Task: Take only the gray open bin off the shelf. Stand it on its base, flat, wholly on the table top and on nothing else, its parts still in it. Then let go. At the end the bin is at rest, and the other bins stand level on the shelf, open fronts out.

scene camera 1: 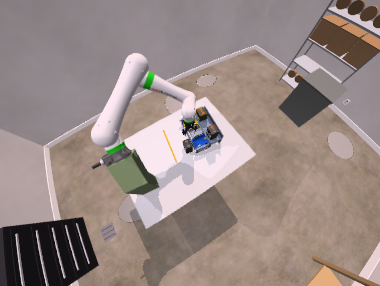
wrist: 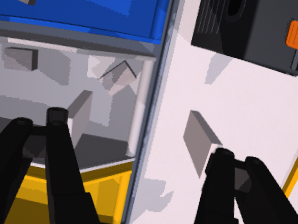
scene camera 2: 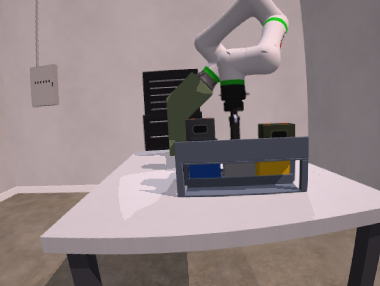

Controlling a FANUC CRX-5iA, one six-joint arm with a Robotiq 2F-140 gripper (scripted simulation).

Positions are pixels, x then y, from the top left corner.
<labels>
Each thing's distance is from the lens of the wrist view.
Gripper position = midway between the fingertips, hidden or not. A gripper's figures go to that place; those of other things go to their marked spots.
my gripper [wrist: 139, 115]: 0.20 m
gray bin [wrist: 110, 138]: 0.26 m
</labels>
